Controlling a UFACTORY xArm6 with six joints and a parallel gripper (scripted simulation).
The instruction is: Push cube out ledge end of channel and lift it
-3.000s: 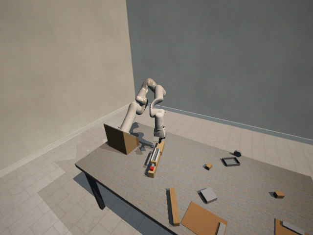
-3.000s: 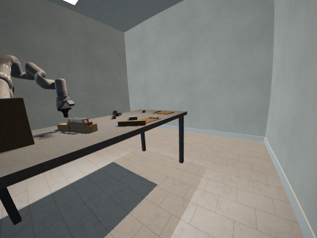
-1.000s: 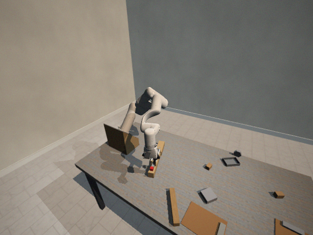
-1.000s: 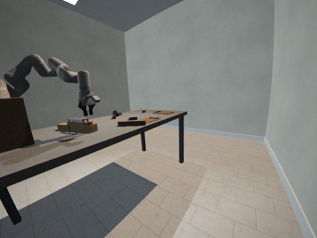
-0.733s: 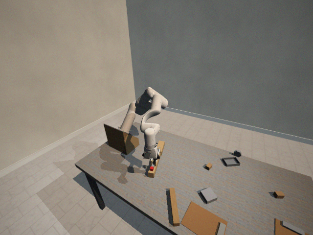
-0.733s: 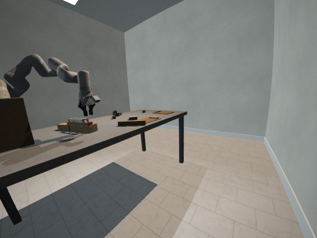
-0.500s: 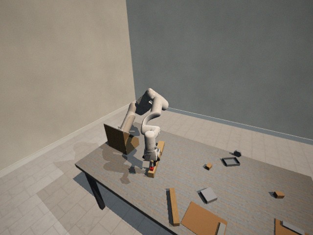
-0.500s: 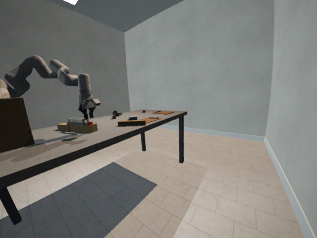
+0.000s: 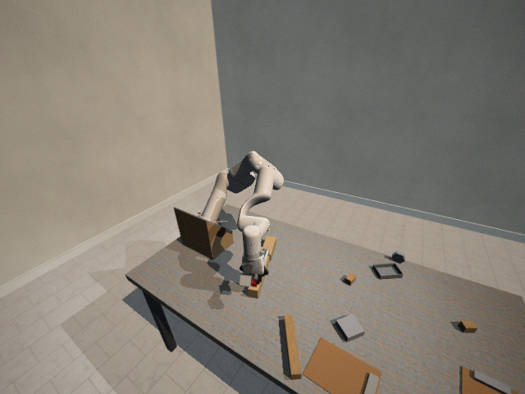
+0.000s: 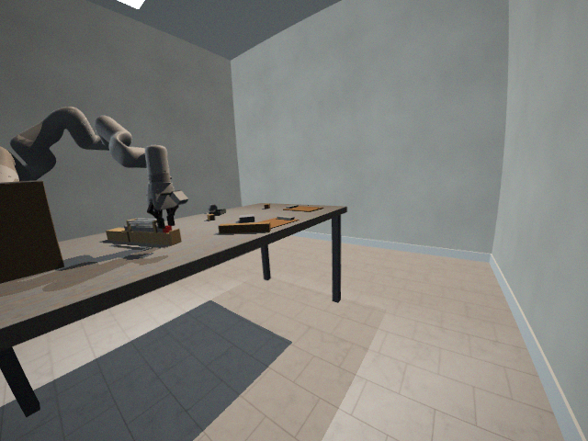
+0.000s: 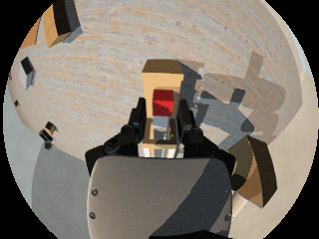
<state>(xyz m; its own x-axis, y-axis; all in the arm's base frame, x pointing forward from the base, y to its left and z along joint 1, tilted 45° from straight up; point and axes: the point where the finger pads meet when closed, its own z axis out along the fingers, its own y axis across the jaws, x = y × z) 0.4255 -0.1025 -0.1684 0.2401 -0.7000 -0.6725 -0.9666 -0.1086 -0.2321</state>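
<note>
Right now the red cube is 3 cm below my hand. Round my hand: channel (13 cm to the left, 3 cm below, 3 cm behind); pale grey stick (20 cm to the left, 5 cm behind, 3 cm below); wooden bar (26 cm ahead, 17 cm to the right, 7 cm below).
</note>
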